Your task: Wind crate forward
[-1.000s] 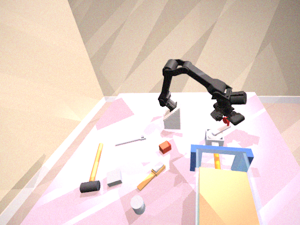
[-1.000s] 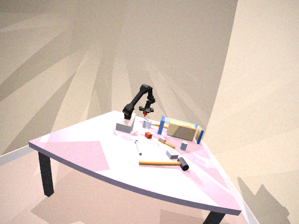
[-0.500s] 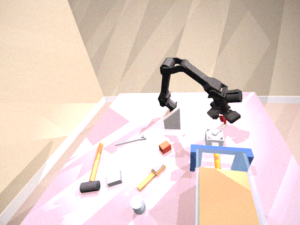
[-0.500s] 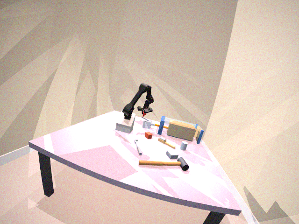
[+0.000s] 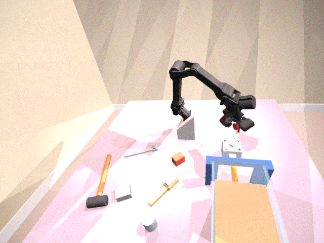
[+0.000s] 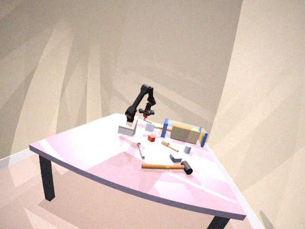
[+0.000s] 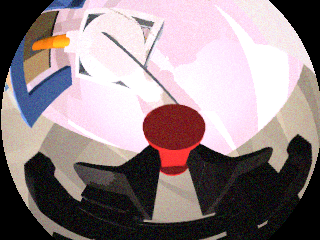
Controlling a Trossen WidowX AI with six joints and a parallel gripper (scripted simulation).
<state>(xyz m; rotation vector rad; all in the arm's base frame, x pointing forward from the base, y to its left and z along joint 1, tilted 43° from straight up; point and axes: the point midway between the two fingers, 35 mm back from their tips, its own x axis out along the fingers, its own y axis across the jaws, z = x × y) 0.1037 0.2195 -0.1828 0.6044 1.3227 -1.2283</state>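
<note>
My gripper tip is 4 cm short of the crank handle, 3 cm to the left of it and 3 cm above it. Round my gripper tip: grey winch 10 cm below, 8 cm ahead, 7 cm to the right; then frame 26 cm ahead, 7 cm to the right, 3 cm below; then red knob 1 cm to the right, 1 cm ahead.
</note>
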